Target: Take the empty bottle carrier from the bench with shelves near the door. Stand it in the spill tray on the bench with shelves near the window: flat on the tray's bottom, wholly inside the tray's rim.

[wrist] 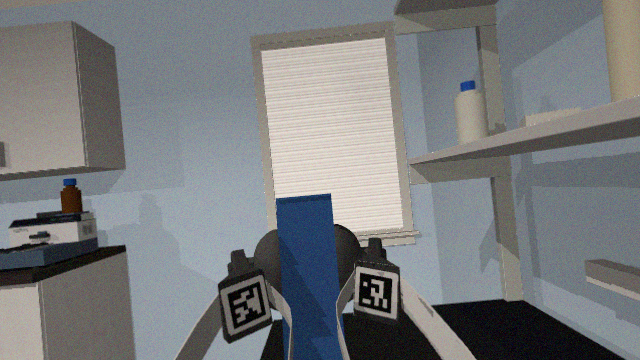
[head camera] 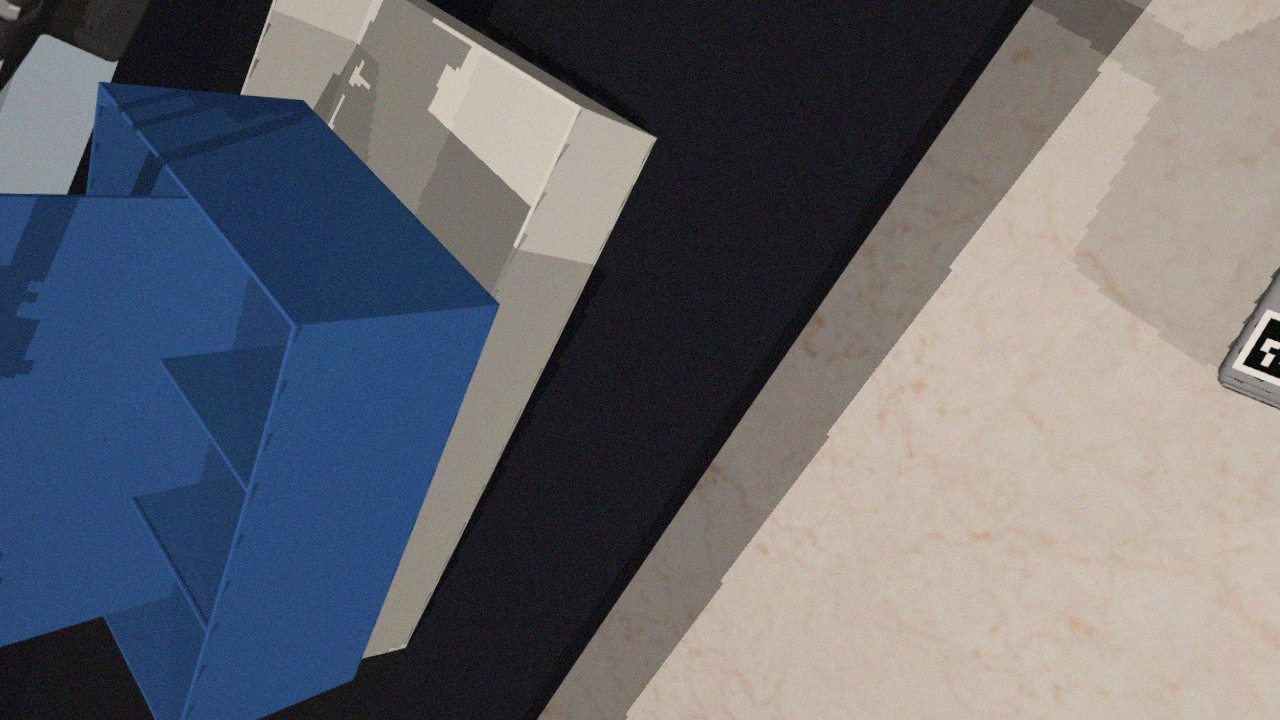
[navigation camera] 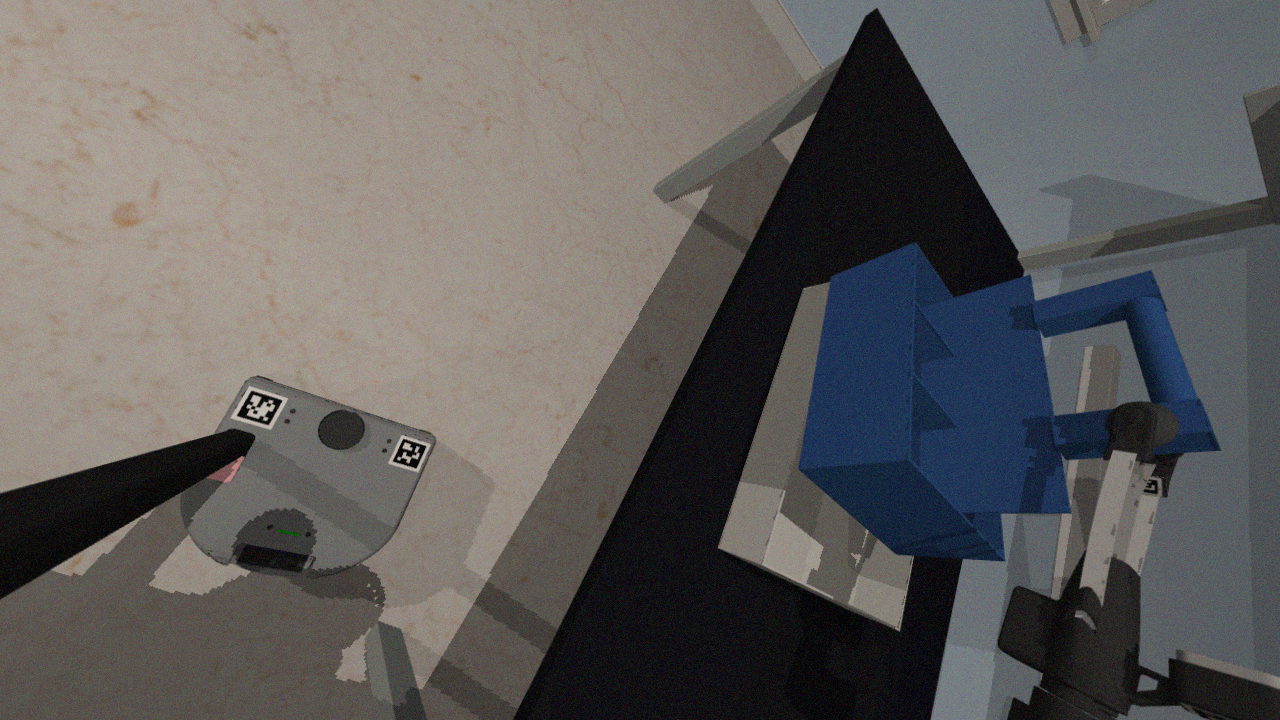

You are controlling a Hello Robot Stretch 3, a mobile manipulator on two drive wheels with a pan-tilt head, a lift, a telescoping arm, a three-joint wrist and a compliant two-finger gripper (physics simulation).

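Frame: origin at the robot's base, x ahead, y left, z up, level; centimetres.
Seen in the pictures: gripper, fingertip midpoint: (navigation camera: 1151, 412); robot's base at its link origin: (navigation camera: 340, 427).
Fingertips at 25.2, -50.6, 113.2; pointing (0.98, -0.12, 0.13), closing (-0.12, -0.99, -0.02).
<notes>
Pixels of each thing's top centre, then the offset from my fingertips to it, as dx, dy, dz. Level surfaces: height alone.
- blue bottle carrier at its top centre: (navigation camera: 1218, 378) +3.3, -0.9, +3.4
- beige spill tray at its top centre: (head camera: 311, 290) (navigation camera: 873, 454) -3.3, -10.1, -29.4
- black bench top at its surface level: dz -37.0
The blue bottle carrier (head camera: 331, 447) (navigation camera: 859, 376) (wrist: 305, 215) is empty and looks roughly upright. My gripper (navigation camera: 1152, 447) (wrist: 307, 252) is shut on its handle; the fingers press its two sides in the wrist view. The beige spill tray (head camera: 537, 313) (navigation camera: 776, 429) lies on the black bench top (head camera: 760, 223) (navigation camera: 671, 510) (wrist: 475, 325). The carrier is over the tray and hides much of its inside and part of its rim. Bare tray floor shows at one end. The carrier's underside is hidden, and its height above the tray floor cannot be told.
A shelf (wrist: 530, 136) holds a white bottle (wrist: 471, 117) to the right of the blinded window (wrist: 332, 135). A wall cabinet (wrist: 40, 100) and a brown bottle (wrist: 71, 200) are at left. My base (navigation camera: 313, 474) stands on the floor beside the bench.
</notes>
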